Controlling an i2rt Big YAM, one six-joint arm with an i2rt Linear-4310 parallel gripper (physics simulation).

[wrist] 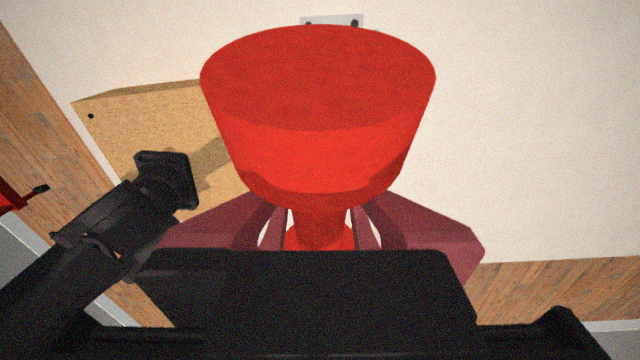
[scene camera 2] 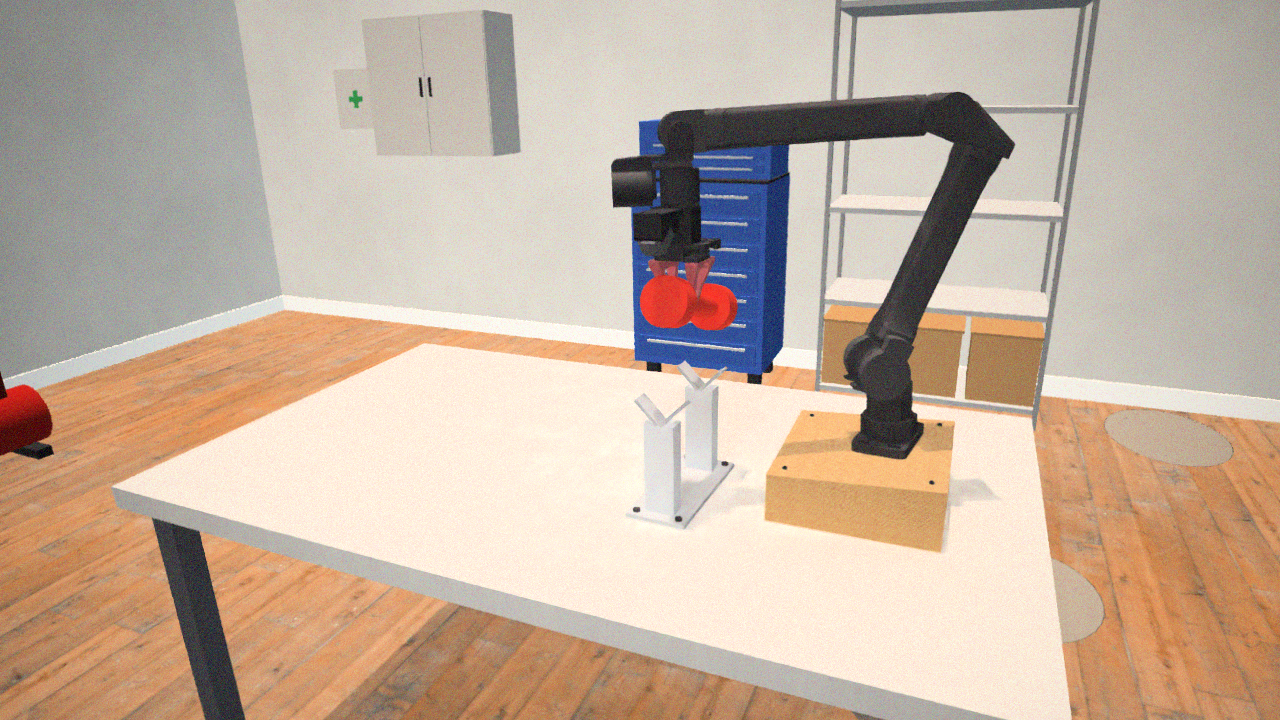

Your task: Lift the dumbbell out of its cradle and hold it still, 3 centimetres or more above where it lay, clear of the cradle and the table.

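Places are measured from the arm's base along level axes (x up, y ahead, z left), in metres.
Where they show: arm's base, origin of the base link: [wrist: 171, 179] [scene camera 2: 888, 441].
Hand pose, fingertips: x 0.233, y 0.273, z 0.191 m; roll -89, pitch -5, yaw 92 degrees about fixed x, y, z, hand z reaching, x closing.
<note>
Each offset is from my fingertips to the top centre of the thing. "*": to the spot under its first point. Level surfaces: height alone.
A red dumbbell [scene camera 2: 668, 301] [wrist: 320, 160] hangs in the air, roughly level, well above the white cradle {dx -0.131, dy +0.015, dz -0.025 m} [scene camera 2: 663, 465] and apart from it and from the table {dx -0.327 m} [scene camera 2: 402, 474]. My gripper [scene camera 2: 682, 284] [wrist: 319, 180] is shut on the dumbbell's handle, between its two round heads; its dark red fingers stand on either side of the handle. The cradle stands upright on the table with two V-topped posts. In the wrist view the near head hides most of the cradle; part of its base plate {* dx -0.319, dy +0.000, dz +0.084 m} [wrist: 331, 20] shows past the head.
The arm stands on a wooden block [scene camera 2: 854, 505] [wrist: 150, 115], to the right of the cradle in the scene view. Behind the table are a blue drawer cabinet [scene camera 2: 771, 268] and a metal shelf rack [scene camera 2: 1063, 241]. A grey cabinet [scene camera 2: 456, 85] hangs on the wall.
</note>
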